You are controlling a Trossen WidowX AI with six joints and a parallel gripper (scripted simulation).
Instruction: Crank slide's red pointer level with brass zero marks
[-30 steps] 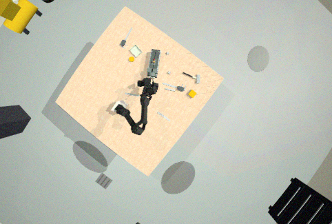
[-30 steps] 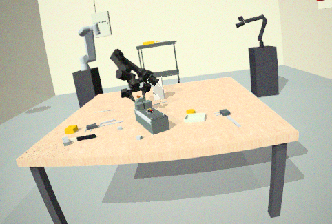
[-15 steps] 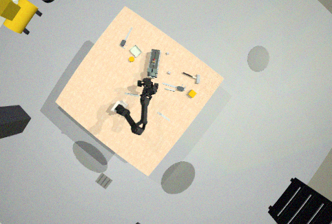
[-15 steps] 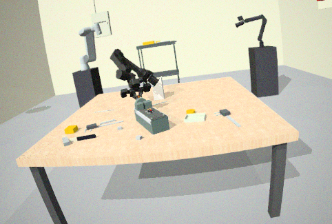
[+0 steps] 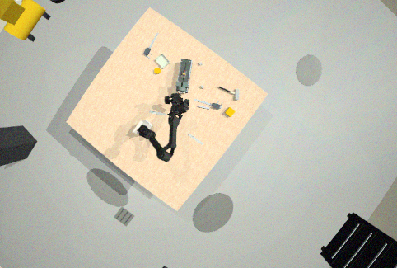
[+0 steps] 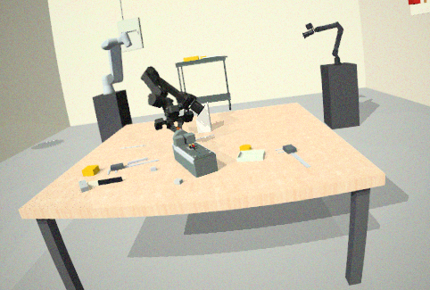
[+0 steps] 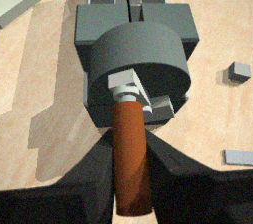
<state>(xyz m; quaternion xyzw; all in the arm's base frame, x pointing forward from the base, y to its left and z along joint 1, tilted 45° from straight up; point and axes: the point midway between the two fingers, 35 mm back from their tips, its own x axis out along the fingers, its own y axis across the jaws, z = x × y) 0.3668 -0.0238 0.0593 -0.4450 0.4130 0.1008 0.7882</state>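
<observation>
Right now the crank is 1 cm above my gripper tip. From my gripper tip the other things lie so: red pointer 17 cm ahead, 9 cm to the left, 1 cm below; brown crank handle 3 cm above, 1 cm to the right, 1 cm behind; yellow disc 28 cm to the left, 8 cm below, 4 cm ahead.
</observation>
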